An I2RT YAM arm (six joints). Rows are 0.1 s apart.
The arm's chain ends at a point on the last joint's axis. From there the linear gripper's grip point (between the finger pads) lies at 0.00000 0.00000 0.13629 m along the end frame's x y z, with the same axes.
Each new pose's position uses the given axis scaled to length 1; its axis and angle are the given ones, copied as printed.
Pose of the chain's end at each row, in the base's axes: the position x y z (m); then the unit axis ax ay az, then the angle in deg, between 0 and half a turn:
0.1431 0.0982 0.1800 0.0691 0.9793 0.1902 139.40
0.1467 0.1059 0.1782 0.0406 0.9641 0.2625 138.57
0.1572 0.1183 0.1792 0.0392 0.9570 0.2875 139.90
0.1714 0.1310 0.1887 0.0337 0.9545 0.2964 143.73
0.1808 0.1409 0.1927 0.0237 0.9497 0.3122 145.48
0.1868 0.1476 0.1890 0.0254 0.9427 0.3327 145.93
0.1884 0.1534 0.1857 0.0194 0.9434 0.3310 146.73
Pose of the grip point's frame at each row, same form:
0.2331 0.1367 0.0852 0.0691 0.9793 0.1902 139.40
0.2362 0.1626 0.0924 0.0406 0.9641 0.2625 138.57
0.2439 0.1810 0.0948 0.0392 0.9570 0.2875 139.90
0.2508 0.1979 0.1004 0.0337 0.9545 0.2964 143.73
0.2560 0.2128 0.1046 0.0237 0.9497 0.3122 145.48
0.2609 0.2238 0.1037 0.0254 0.9427 0.3327 145.93
0.2605 0.2301 0.0992 0.0194 0.9434 0.3310 146.73

